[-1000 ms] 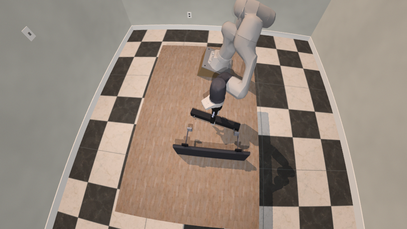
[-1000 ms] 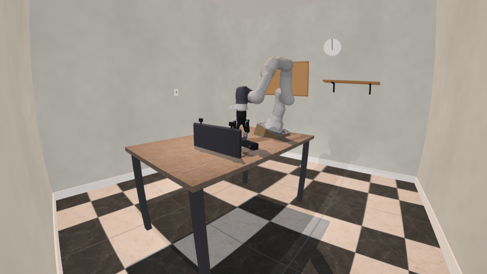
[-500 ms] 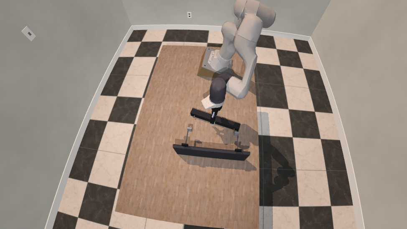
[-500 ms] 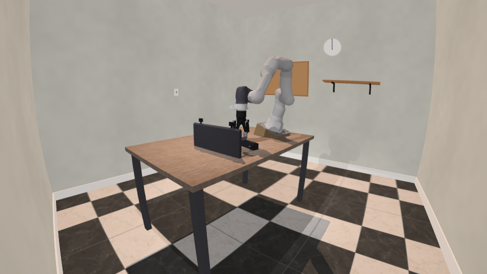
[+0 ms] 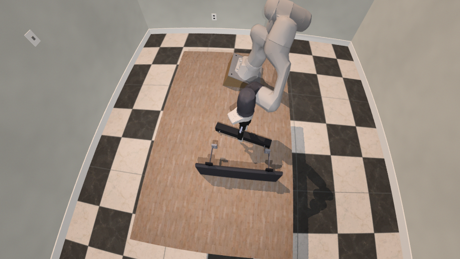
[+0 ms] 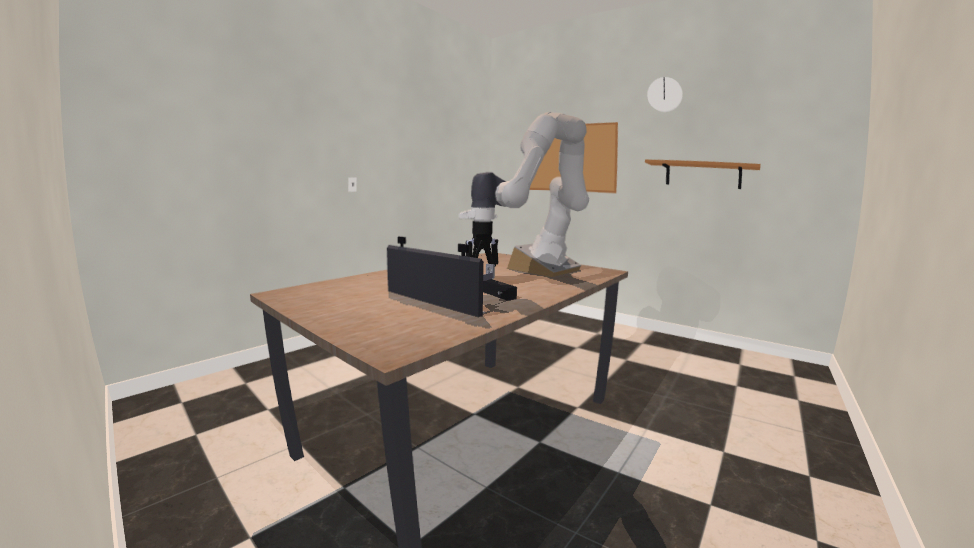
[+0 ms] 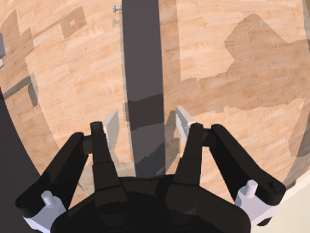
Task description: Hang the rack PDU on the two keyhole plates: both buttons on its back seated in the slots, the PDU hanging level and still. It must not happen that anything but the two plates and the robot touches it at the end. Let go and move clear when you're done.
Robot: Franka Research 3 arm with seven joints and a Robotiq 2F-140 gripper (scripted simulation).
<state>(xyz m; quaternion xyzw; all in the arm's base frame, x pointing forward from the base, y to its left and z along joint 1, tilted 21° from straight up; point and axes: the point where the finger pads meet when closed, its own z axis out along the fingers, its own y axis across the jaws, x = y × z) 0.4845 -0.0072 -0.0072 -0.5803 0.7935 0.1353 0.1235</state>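
Now: hand 2 cm short of the rack PDU and 2 cm above it. The rest, counted from my hand: dark upright panel: 26 cm ahead, 4 cm above, 2 cm to the right.
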